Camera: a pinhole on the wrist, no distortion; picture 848 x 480 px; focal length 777.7 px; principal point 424.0 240.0 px. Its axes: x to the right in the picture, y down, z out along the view. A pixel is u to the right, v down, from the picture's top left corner.
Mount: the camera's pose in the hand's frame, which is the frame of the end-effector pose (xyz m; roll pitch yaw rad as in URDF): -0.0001 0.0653 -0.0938 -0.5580 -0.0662 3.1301
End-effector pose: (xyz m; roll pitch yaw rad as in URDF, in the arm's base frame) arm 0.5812 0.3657 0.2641 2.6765 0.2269 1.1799
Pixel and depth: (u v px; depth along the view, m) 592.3 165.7 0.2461
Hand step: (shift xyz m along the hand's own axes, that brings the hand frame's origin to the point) -0.0399 -0.0446 0.1305
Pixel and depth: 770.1 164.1 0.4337
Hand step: -0.1691 -0.1265 0.3084
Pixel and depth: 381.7 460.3 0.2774
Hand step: 0.0253 -0.1485 0.0985
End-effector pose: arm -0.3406 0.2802 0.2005 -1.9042 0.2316 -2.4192
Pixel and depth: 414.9 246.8 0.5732
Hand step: 0.0350 -0.2429 0.3883
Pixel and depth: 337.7 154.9 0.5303
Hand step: 0.0877 -0.1673 0.3818
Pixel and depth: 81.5 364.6 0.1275
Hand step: 0.0614 -0.0203 -0.0004
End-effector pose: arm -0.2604 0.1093 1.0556 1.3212 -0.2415 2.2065
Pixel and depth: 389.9 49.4 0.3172
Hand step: 0.0331 -0.0371 0.2148
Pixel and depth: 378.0 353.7 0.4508
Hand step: 0.0461 -0.2299 0.2512
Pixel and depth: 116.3 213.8 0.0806
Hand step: 0.0359 0.0245 -0.0263
